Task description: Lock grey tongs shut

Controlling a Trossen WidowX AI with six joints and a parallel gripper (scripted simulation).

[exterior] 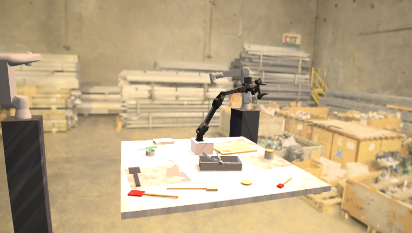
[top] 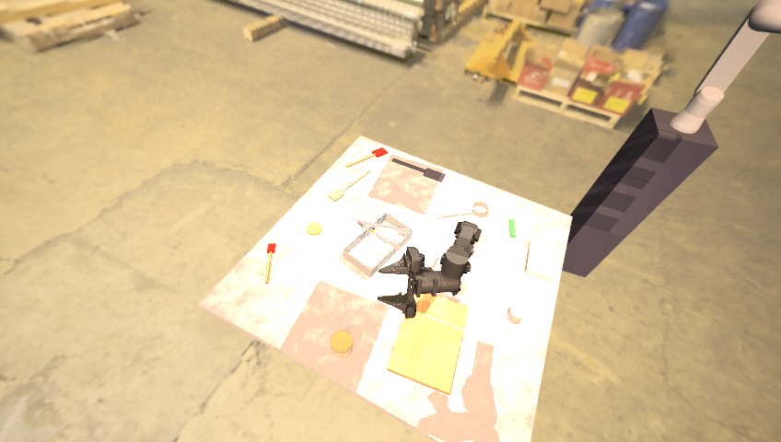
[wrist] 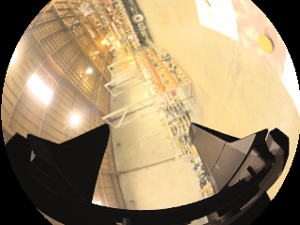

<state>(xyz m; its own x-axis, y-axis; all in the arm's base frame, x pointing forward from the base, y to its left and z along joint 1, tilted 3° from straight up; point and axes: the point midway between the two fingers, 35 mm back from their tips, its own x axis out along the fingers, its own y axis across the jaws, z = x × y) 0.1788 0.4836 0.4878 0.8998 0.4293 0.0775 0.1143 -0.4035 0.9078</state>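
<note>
Right now my gripper tip is 540 mm above the roasting tin, 510 mm to the left of it and 140 mm short of it. The rest, counted from my gripper tip: small red brush: 570 mm below, 560 mm ahead, 280 mm to the right; then white block: 720 mm to the right, 610 mm behind, 560 mm below; then wooden board: 560 mm below, 200 mm behind, 180 mm to the right.
</note>
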